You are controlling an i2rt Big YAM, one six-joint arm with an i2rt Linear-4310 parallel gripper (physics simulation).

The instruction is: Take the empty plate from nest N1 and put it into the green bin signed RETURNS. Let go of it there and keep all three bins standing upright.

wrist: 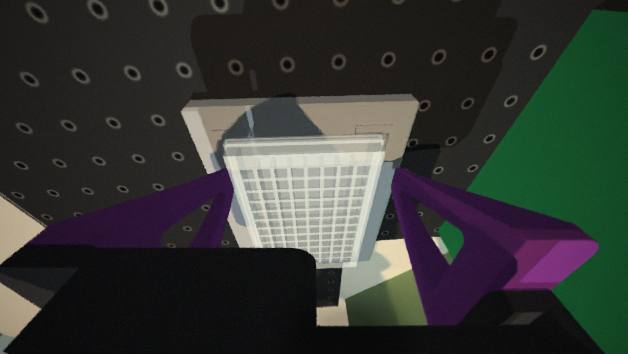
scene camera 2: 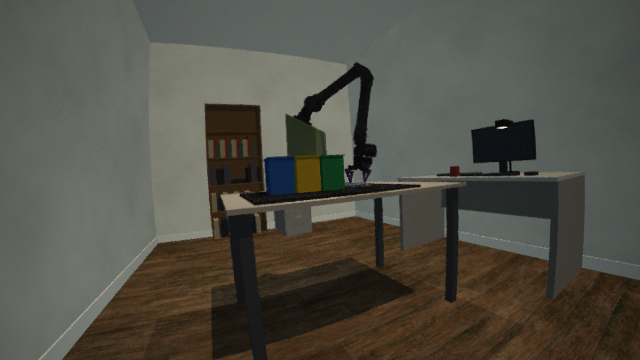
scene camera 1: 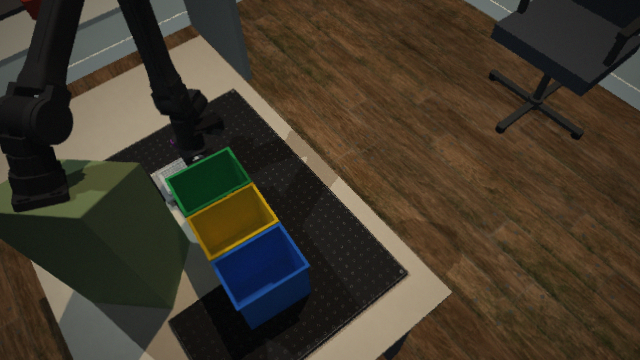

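Observation:
The clear, gridded plate (wrist: 305,200) (scene camera 1: 172,168) sits on a beige nest (wrist: 330,116) beside the green bin. My gripper (wrist: 312,177) (scene camera 2: 358,181) is open and empty, pointing down over the plate. Its purple fingertips stand on either side of the plate in the wrist view, with a small gap at the right one; the left one looks close to the plate's edge. The green bin (scene camera 1: 215,172) (scene camera 2: 332,172) (wrist: 575,150) stands upright, and its inside looks empty. No RETURNS sign or N1 label is readable.
The yellow bin (scene camera 1: 235,217) (scene camera 2: 307,174) and blue bin (scene camera 1: 262,267) (scene camera 2: 280,176) stand upright in a row with the green one on the black perforated board (scene camera 1: 350,260). The arm's olive pedestal (scene camera 1: 135,240) (scene camera 2: 304,137) stands beside the row. The green bin is close to the right finger.

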